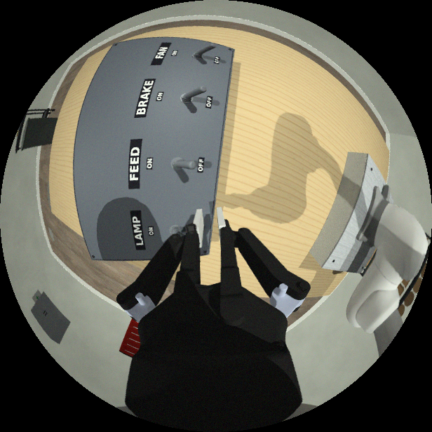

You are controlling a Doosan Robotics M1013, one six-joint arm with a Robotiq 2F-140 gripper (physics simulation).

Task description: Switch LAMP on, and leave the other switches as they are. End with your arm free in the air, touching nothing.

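Grey switch panel (134,123) in sight. My gripper (209,215) too.
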